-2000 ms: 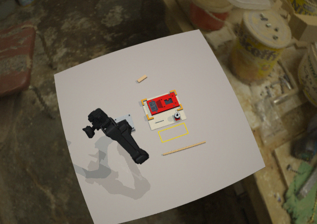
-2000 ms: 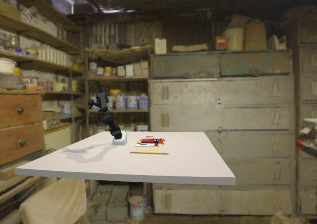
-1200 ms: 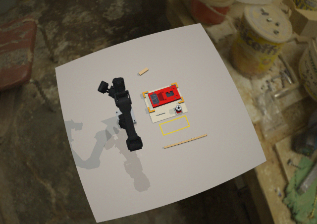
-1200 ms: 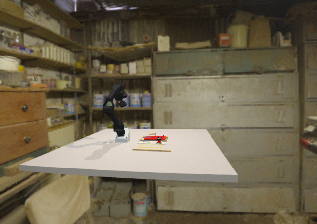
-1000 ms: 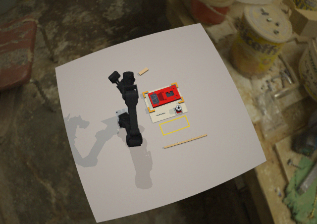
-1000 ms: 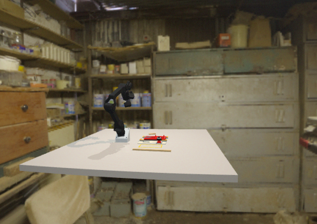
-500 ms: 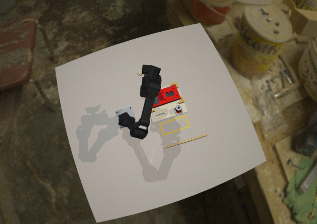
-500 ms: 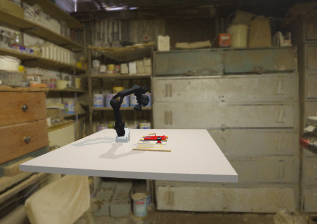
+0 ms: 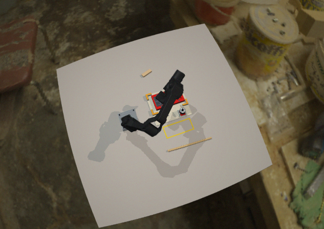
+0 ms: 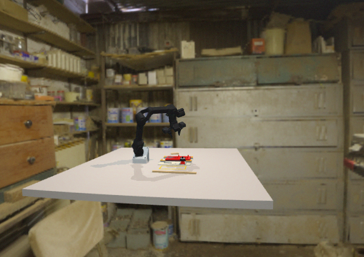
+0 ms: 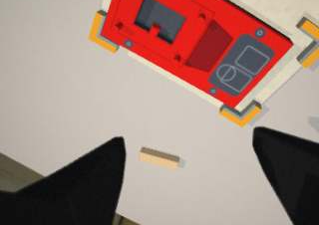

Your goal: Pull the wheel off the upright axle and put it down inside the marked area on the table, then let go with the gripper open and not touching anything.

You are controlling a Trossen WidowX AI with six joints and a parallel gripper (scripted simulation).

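The thin wooden stick is 320 mm to the right of my gripper tip, 200 mm below it and 10 mm ahead of it. Also, from my gripper tip: wooden block (270 mm to the left, 190 mm below, 30 mm behind).
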